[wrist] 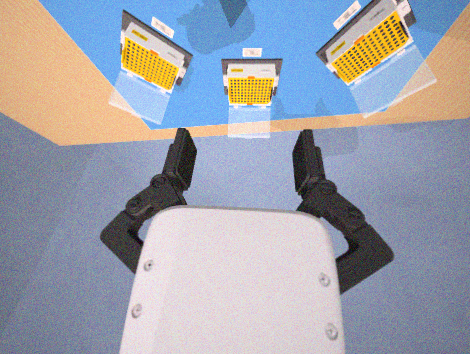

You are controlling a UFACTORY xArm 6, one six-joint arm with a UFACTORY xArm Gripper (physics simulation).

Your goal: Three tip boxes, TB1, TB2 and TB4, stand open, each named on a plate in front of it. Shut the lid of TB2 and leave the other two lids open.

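Places are measured from the arm's base along level axes (x ahead, y left, z up), in metres.
Pixels of known places: gripper, fingertip midpoint: [243,140].
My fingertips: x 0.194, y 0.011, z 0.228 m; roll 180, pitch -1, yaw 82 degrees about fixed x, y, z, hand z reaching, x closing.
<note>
Ahead of a thing's pixels: the offset from my fingertips to its top centre. "spot": to the spot under its first point. Level surfaces: height alone.
Three tip boxes with yellow, hole-patterned tops show at the top of the wrist view: a left box {dz -0.309, dx +0.103, dy -0.256 m} [150,65], a middle box {dz -0.309, dx +0.209, dy -0.027 m} [251,91] and a right box {dz -0.309, dx +0.158, dy +0.229 m} [370,47]. Each has a clear lid standing open on its lower side: the left lid {spot: dz -0.286, dx +0.152, dy -0.308 m} [141,98], the middle lid {spot: dz -0.285, dx +0.280, dy -0.039 m} [249,122] and the right lid {spot: dz -0.283, dx +0.205, dy +0.284 m} [392,82]. White name plates {spot: dz -0.381, dx +0.055, dy -0.208 m} [162,27] {spot: dz -0.381, dx +0.143, dy -0.015 m} [252,52] {spot: dz -0.381, dx +0.107, dy +0.185 m} [347,14] lie at the boxes' far sides; their print is too blurred to read, so I cannot tell which box is TB2. My gripper [243,140] is open and empty, below the middle lid in the view and apart from the boxes.
The boxes stand on a blue mat {dz -0.383 m} [300,60] on a wooden table {dz -0.386 m} [65,100]. The table's near edge crosses the view just above the fingertips, with blue-grey floor [240,175] beyond it. A dark pointed shape [232,11] and shadows show at the top.
</note>
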